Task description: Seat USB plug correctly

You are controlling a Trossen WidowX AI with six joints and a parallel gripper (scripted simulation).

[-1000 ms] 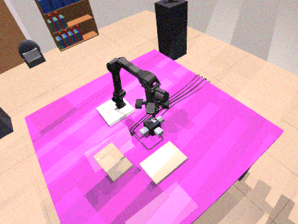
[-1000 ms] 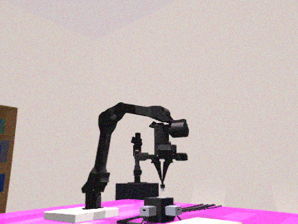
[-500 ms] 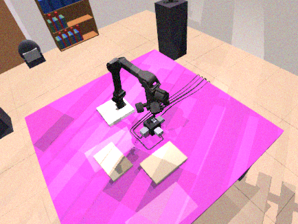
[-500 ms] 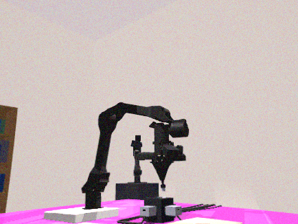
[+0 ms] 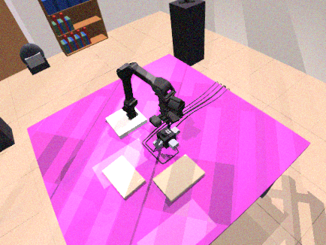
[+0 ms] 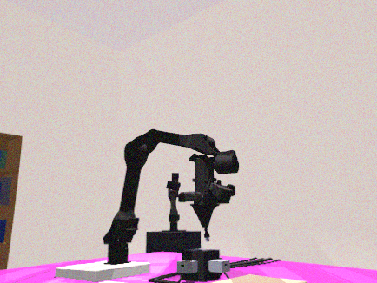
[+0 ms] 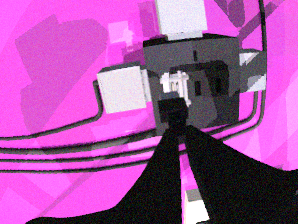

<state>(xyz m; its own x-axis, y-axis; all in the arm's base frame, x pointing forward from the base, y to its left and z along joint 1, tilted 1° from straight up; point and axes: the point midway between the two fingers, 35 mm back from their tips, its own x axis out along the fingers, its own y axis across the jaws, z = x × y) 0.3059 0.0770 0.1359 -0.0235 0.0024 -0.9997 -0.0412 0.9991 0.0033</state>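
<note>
Right now my gripper tip is 20 mm above the USB plug.
</note>
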